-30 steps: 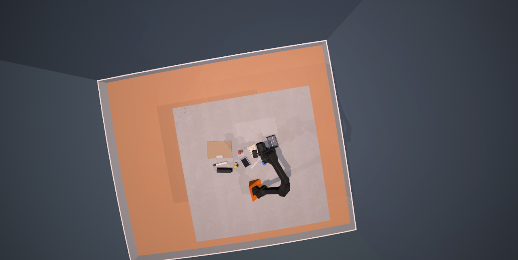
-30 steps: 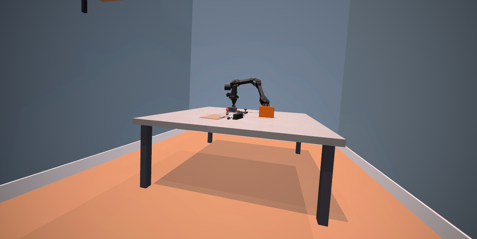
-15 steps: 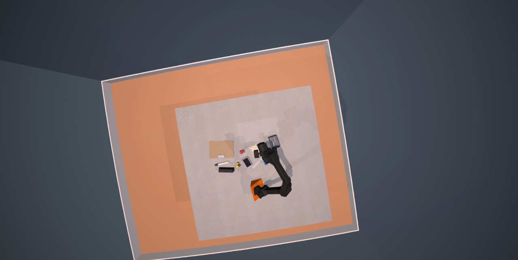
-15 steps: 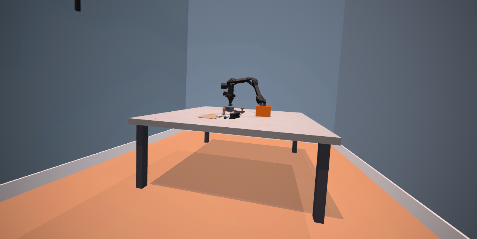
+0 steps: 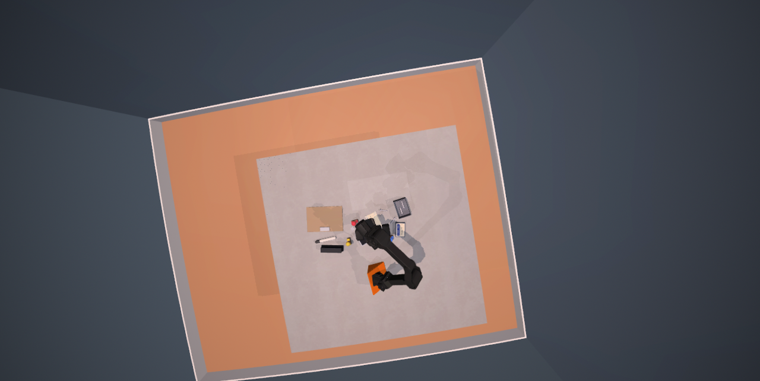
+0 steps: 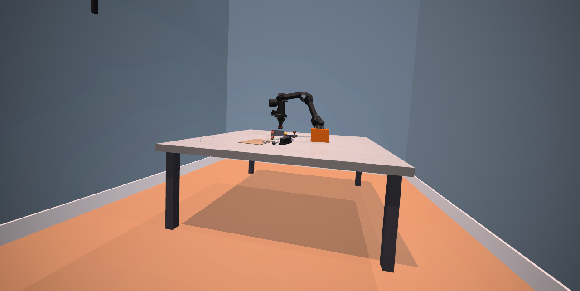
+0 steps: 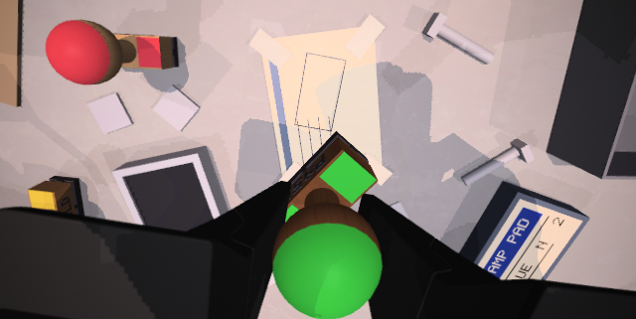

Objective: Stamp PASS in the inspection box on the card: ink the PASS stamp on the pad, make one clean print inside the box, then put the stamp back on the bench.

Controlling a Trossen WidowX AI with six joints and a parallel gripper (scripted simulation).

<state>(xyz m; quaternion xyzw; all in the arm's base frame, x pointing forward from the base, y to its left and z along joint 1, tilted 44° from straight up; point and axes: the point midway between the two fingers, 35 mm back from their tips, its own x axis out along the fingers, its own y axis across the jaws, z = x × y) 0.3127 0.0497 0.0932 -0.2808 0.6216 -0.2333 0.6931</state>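
My gripper tip is now 8 cm past the ink pad, 8 cm to the right of it and 9 cm above it. Round my gripper tip: cream card (1 cm ahead, 10 cm below); pass stamp (right at my gripper tip); red stamp (3 cm ahead, 12 cm to the left, 8 cm below).
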